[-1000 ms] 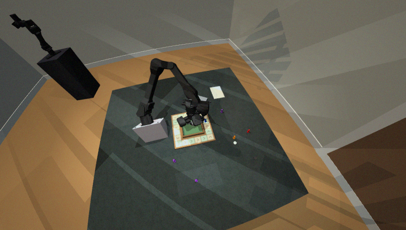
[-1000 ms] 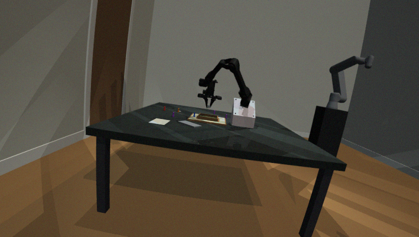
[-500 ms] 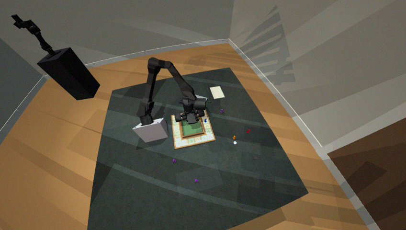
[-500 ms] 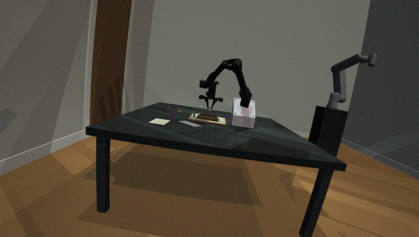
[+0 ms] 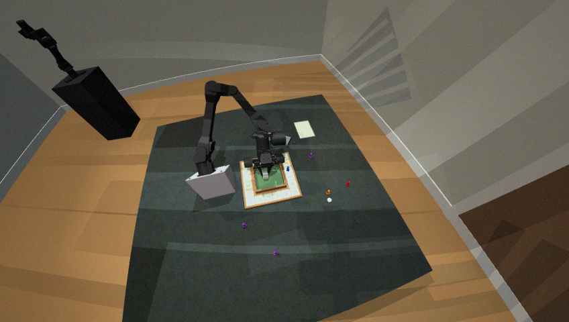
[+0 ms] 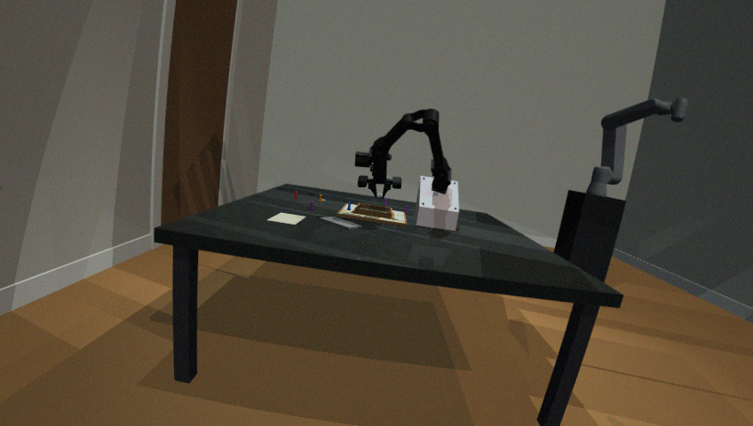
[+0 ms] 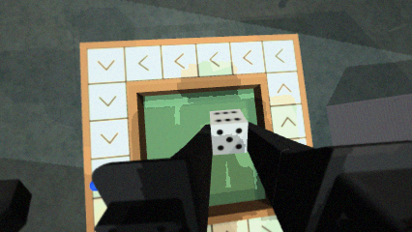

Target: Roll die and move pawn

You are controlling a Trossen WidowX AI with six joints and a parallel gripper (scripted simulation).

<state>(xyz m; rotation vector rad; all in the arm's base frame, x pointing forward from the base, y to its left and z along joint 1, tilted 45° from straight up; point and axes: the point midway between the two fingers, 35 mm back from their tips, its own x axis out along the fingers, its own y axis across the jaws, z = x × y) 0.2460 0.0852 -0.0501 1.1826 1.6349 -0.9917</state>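
Now: the blue pawn 120 mm ahead of my gripper tip, 60 mm to the left of it and 50 mm below it. Also, from my gripper tip: green dice tray: 10 mm ahead, 30 mm to the left, 70 mm below; then grey card: 90 mm ahead, 300 mm to the left, 70 mm below; then white die: right at my gripper tip.
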